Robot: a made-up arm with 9 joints. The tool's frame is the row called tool.
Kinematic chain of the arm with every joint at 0, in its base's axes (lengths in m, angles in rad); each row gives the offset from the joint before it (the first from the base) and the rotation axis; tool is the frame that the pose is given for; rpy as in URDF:
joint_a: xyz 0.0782 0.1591 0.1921 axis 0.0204 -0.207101 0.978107
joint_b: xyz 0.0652 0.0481 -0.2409 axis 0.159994 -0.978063 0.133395
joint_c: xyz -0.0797 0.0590 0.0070 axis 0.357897 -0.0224 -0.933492
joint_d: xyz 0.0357 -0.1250 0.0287 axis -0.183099 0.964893 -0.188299
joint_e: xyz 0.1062 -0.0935 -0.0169 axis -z
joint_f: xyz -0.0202 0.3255 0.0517 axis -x
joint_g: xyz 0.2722 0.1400 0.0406 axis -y
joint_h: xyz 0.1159 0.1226 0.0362 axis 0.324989 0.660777 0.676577
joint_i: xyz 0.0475 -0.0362 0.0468 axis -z
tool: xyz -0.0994 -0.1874 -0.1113 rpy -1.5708 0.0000 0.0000
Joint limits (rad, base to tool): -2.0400..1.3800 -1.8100..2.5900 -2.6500..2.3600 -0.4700..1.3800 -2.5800..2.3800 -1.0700..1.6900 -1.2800..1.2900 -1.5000..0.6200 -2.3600..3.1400
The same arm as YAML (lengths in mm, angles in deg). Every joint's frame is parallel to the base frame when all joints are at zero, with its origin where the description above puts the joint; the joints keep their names.
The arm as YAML. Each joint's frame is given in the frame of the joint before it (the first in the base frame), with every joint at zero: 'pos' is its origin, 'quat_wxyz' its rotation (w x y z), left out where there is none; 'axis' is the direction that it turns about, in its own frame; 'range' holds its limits. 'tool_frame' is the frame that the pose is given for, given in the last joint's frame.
length_unit: mm
angle_unit: deg
joints:
  - joint: joint_a
    pos: [78.2, 159.1, 192.1]
    axis: [0.0204, -0.207101, 0.978107]
    range: [-116.88, 79.07]
  - joint: joint_b
    pos: [65.2, 48.1, -240.9]
    axis: [0.159994, -0.978063, 0.133395]
    range: [-103.71, 148.4]
  - joint: joint_c
    pos: [-79.7, 59.0, 7.0]
    axis: [0.357897, -0.0224, -0.933492]
    range: [-151.83, 135.22]
  - joint: joint_d
    pos: [35.7, -125.0, 28.7]
    axis: [-0.183099, 0.964893, -0.188299]
    range: [-26.93, 79.07]
  - joint: joint_e
    pos: [106.2, -93.5, -16.9]
    axis: "-z"
    range: [-147.82, 136.36]
  - joint: joint_f
    pos: [-20.2, 325.5, 51.7]
    axis: "-x"
    range: [-61.31, 96.83]
  - joint: joint_g
    pos: [272.2, 140.0, 40.6]
    axis: "-y"
    range: [-73.34, 73.91]
  - joint: joint_h
    pos: [115.9, 122.6, 36.2]
    axis: [0.324989, 0.660777, 0.676577]
    range: [-85.94, 35.52]
  - joint: joint_i
    pos: [47.5, -36.2, 46.8]
    axis: "-z"
    range: [-135.22, 179.91]
tool_frame:
  pos: [-99.4, -187.4, -111.3]
  quat_wxyz: [0.707105, -0.707108, 0.0, 0.0]

